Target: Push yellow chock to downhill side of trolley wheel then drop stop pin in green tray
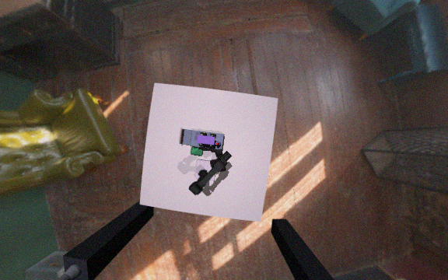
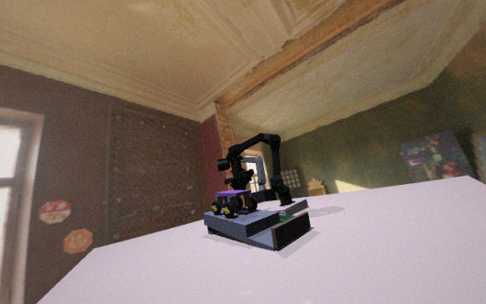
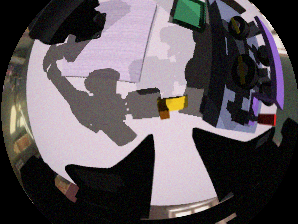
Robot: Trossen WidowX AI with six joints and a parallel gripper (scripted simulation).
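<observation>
The yellow chock lies 2 cm ahead of my gripper tip, 1 cm to the left of it and 11 cm below it. Round my gripper tip: purple-topped trolley: 17 cm ahead, 13 cm to the left, 1 cm below; then green tray: 5 cm ahead, 24 cm to the left, 13 cm below; then red stop pin: 14 cm ahead, 3 cm to the left.
</observation>
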